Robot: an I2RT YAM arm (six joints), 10 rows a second.
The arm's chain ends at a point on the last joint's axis. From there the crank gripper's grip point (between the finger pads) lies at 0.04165 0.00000 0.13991 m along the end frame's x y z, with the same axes.
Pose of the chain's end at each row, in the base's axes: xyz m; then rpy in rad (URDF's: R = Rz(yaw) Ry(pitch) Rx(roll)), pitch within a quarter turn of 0, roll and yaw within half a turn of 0:
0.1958, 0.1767, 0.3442, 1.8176, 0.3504, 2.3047
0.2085, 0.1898, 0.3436, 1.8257, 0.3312, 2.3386
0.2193, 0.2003, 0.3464, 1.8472, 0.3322, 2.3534
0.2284, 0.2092, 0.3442, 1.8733, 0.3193, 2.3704
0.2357, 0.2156, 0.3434, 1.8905, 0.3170, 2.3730
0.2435, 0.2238, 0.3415, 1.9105, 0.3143, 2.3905
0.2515, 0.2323, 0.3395, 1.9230, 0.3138, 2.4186
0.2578, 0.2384, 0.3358, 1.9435, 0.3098, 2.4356
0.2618, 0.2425, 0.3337, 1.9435, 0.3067, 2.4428
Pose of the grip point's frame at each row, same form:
0.2782, 0.2879, 0.2978, 1.8176, 0.3504, 2.3047
0.2865, 0.3039, 0.2967, 1.8257, 0.3312, 2.3386
0.2958, 0.3143, 0.2967, 1.8472, 0.3322, 2.3534
0.3025, 0.3234, 0.2916, 1.8733, 0.3193, 2.3704
0.3094, 0.3291, 0.2886, 1.8905, 0.3170, 2.3730
0.3151, 0.3374, 0.2843, 1.9105, 0.3143, 2.3905
0.3199, 0.3471, 0.2807, 1.9230, 0.3138, 2.4186
0.3240, 0.3532, 0.2746, 1.9435, 0.3098, 2.4356
0.3270, 0.3579, 0.2726, 1.9435, 0.3067, 2.4428

